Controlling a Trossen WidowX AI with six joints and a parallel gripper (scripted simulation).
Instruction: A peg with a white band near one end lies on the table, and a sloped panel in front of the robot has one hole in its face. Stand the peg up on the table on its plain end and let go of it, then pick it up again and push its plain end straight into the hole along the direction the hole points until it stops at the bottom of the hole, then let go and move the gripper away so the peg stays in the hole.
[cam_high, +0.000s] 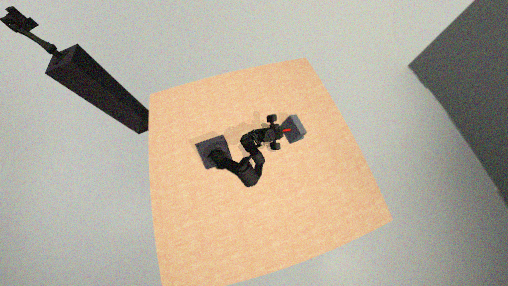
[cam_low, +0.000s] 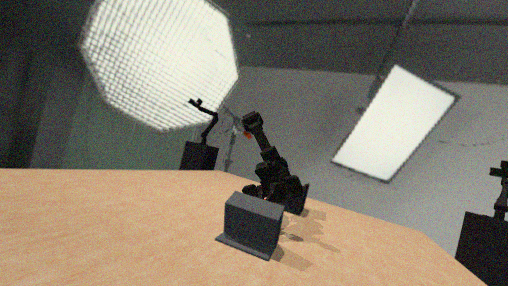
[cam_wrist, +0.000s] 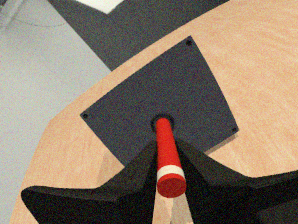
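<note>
The sloped panel lies 60 mm ahead of my gripper tip and 30 mm below it. Round my gripper tip: red peg 10 mm behind, 10 mm above.
</note>
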